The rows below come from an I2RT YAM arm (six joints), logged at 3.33 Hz.
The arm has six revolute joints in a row. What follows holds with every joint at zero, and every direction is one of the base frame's. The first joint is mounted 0.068 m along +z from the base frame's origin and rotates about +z. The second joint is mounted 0.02 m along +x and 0.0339 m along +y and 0.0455 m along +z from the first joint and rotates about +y. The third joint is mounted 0.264 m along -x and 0.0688 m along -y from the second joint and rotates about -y. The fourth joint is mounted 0.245 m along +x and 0.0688 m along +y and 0.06 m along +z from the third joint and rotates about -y. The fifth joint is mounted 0.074 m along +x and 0.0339 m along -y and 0.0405 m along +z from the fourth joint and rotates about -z. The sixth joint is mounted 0.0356 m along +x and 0.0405 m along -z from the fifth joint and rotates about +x. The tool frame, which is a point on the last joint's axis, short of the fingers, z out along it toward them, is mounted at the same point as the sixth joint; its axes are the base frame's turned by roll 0, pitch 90 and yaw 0 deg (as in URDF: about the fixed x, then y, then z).
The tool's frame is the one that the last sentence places.
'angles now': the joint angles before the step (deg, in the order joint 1, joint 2, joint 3, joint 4, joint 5, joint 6). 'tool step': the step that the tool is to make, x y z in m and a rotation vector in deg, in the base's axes. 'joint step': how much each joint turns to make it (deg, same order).
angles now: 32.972 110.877 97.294 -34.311 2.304 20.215
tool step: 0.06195 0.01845 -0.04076 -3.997 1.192 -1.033
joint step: -1.976 16.661 16.720 -3.054 1.481 -2.514
